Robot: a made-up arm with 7 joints.
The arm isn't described. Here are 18 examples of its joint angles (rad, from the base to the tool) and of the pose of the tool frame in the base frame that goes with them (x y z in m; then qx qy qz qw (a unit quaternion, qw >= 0)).
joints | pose
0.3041 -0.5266 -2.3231 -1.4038 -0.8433 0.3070 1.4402 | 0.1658 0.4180 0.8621 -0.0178 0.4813 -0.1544 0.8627
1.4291 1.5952 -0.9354 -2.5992 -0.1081 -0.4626 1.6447 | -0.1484 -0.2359 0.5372 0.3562 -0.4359 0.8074 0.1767
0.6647 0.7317 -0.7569 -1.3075 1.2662 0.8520 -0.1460 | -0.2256 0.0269 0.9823 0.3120 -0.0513 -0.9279 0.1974
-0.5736 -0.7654 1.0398 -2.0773 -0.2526 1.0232 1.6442 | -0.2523 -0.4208 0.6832 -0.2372 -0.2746 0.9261 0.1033
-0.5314 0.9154 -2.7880 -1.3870 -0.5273 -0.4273 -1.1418 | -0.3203 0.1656 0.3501 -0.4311 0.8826 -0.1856 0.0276
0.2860 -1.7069 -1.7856 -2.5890 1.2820 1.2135 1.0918 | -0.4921 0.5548 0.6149 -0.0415 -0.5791 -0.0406 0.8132
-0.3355 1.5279 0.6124 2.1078 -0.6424 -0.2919 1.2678 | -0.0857 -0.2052 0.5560 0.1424 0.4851 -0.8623 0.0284
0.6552 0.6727 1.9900 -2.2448 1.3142 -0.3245 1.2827 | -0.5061 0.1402 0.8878 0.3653 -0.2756 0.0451 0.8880
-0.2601 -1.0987 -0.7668 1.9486 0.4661 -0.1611 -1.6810 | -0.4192 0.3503 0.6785 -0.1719 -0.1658 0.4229 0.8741
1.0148 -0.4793 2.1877 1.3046 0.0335 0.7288 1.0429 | -0.2005 0.3722 0.9991 0.1106 -0.2298 -0.4080 0.8767
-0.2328 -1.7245 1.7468 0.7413 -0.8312 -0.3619 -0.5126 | 0.1715 0.0430 0.7751 -0.4959 -0.2155 -0.8210 0.1835
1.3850 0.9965 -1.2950 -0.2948 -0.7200 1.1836 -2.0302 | -0.0409 -0.1862 0.6955 -0.5846 0.2725 -0.7618 0.0607
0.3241 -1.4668 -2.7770 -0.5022 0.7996 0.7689 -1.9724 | -0.2156 -0.1268 0.5480 0.3909 -0.4952 0.7727 0.0699
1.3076 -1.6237 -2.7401 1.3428 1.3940 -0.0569 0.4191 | 0.1036 0.1485 0.4387 0.3563 0.8960 -0.1782 0.1959
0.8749 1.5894 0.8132 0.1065 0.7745 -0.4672 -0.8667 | 0.0639 0.2289 0.5373 -0.5039 0.1549 -0.5705 0.6297
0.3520 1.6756 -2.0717 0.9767 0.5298 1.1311 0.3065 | -0.4606 0.4369 0.5923 0.4319 -0.8039 -0.3545 0.2040
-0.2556 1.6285 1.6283 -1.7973 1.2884 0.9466 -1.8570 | -0.2152 -0.1314 0.6461 0.5409 0.0331 -0.7703 0.3361
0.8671 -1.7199 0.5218 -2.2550 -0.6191 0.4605 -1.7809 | -0.0031 0.3178 0.8675 -0.1156 -0.3317 -0.4033 0.8450
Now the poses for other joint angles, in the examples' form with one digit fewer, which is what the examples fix.
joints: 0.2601 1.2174 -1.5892 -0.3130 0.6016 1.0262 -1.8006
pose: -0.311 -0.033 0.446 -0.477 -0.501 0.707 0.147
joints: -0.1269 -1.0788 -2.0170 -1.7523 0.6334 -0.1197 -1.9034
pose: -0.377 -0.038 0.801 0.416 -0.258 0.671 0.557
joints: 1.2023 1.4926 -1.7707 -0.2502 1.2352 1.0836 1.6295
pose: -0.015 0.610 0.700 -0.154 -0.831 -0.406 0.348
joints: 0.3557 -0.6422 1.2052 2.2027 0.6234 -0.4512 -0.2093
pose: 0.005 -0.102 0.806 -0.025 0.061 -0.959 0.276
